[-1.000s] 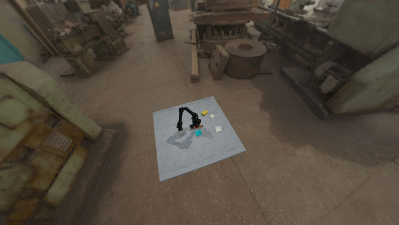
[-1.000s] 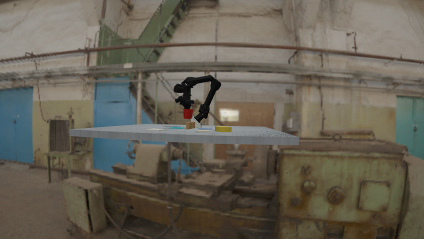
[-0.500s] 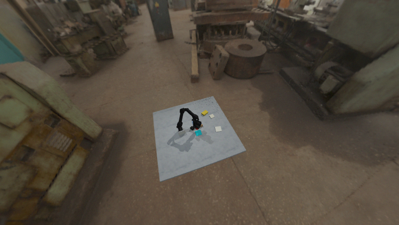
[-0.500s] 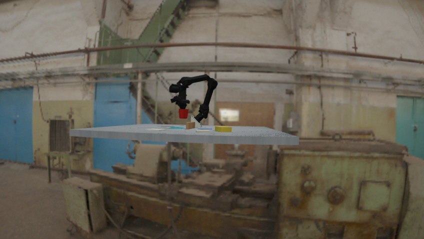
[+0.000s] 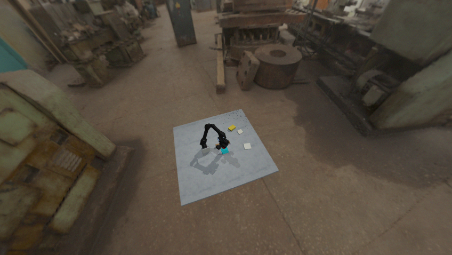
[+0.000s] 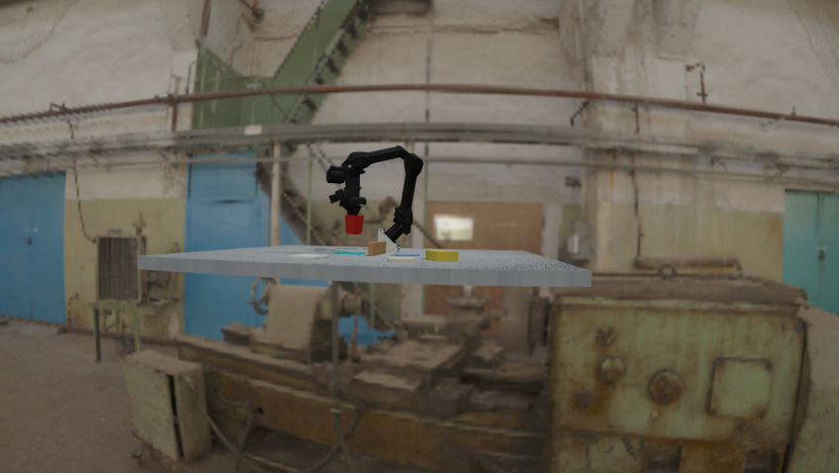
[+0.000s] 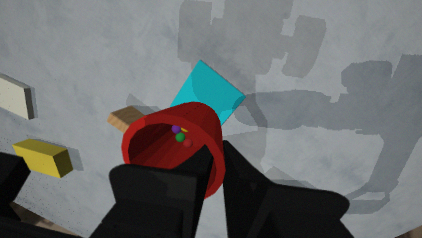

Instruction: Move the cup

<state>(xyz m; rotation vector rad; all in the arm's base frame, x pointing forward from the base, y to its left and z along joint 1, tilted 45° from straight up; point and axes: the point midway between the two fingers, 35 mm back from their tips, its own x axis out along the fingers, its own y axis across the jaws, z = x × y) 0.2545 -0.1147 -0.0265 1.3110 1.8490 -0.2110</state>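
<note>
My gripper tip is now 12 cm above the cyan pad and 3 cm short of it. The rest, counted from my gripper tip: wooden bar: 11 cm to the left, 10 cm below, 3 cm ahead; then red cup: 3 cm ahead, 2 cm to the left; then light blue pad: 22 cm to the left, 12 cm below, 3 cm ahead.
</note>
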